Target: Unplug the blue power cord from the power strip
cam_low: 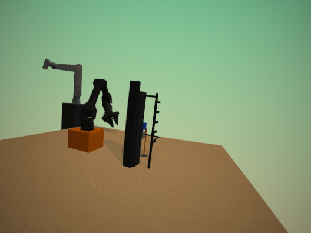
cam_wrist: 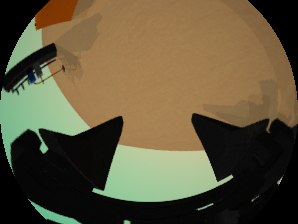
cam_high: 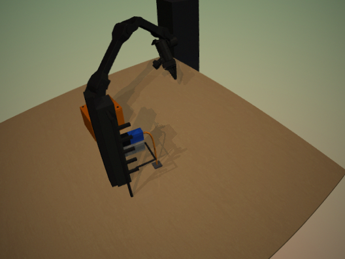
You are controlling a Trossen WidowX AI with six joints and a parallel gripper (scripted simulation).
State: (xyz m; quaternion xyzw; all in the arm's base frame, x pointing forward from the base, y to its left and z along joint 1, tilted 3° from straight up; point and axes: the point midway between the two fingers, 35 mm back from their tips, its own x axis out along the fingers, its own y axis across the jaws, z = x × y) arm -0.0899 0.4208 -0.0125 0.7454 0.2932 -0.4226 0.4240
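My gripper tip is 410 mm to the left of the blue plug, 390 mm short of it and 110 mm below it. Round my gripper tip: grey pad 390 mm ahead, 330 mm to the right, 70 mm below.
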